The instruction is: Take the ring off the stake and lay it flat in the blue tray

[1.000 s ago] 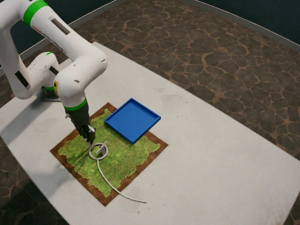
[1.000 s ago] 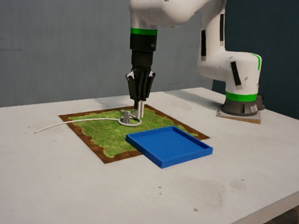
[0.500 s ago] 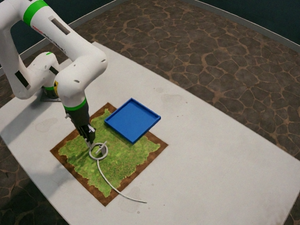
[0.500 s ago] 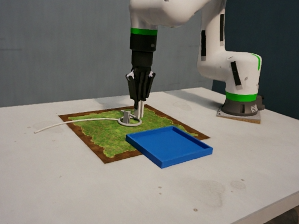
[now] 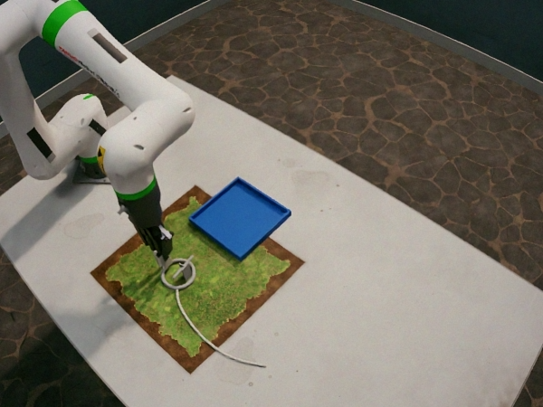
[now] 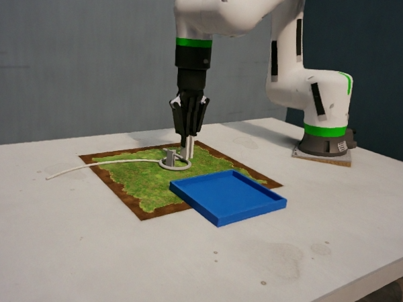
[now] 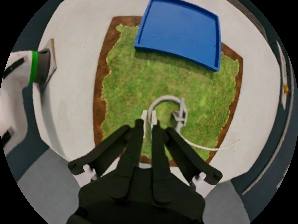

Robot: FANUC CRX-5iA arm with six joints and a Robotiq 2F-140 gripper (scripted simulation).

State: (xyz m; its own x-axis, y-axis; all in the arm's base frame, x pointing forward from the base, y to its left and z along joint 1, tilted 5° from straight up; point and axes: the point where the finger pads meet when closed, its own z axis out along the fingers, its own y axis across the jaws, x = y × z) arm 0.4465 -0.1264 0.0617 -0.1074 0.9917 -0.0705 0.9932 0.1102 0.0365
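My gripper is now 6 cm short of the grey stake, 2 cm to the right of it and 2 cm above it. From my hand the other things lie so: blue tray (23 cm to the left, 5 cm ahead, 4 cm below); then square green grass mat (6 cm below, 6 cm ahead, 4 cm to the left).
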